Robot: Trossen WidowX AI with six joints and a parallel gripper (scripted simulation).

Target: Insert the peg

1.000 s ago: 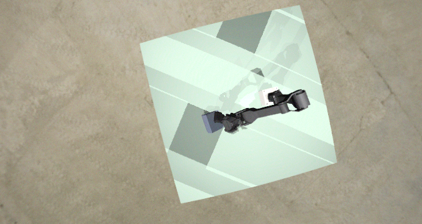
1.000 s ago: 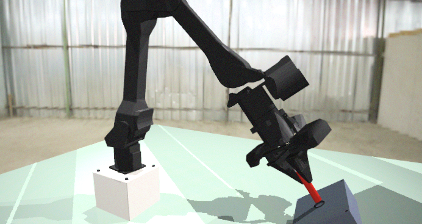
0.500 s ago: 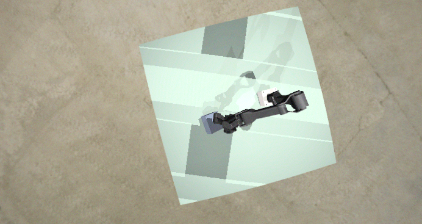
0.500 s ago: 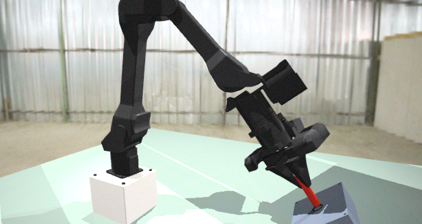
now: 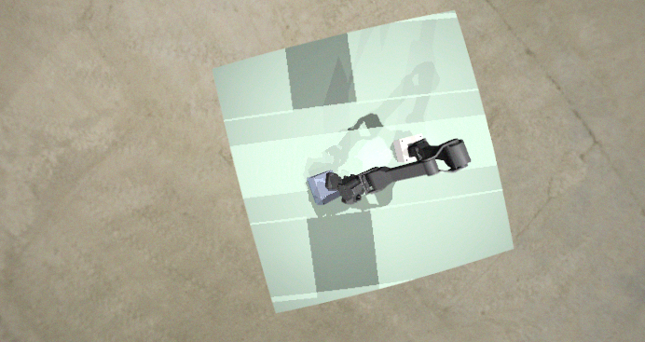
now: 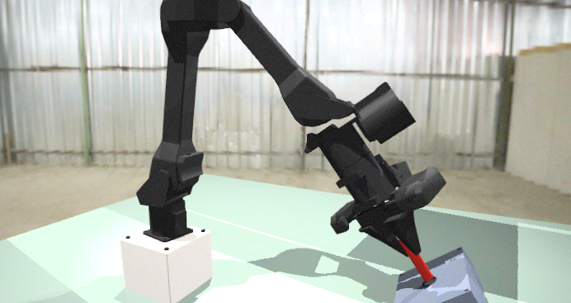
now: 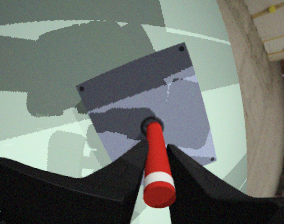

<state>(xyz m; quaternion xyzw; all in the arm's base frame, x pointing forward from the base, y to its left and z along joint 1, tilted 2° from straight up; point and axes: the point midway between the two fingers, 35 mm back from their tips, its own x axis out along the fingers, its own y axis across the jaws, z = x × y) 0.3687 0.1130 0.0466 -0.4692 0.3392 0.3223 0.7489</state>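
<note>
Now: gripper tip 40 mm short of the sloped panel, 10 mm to the right of it and 60 mm above it. Also, from my gripper tip: red round peg (10 mm behind, 10 mm above).
</note>
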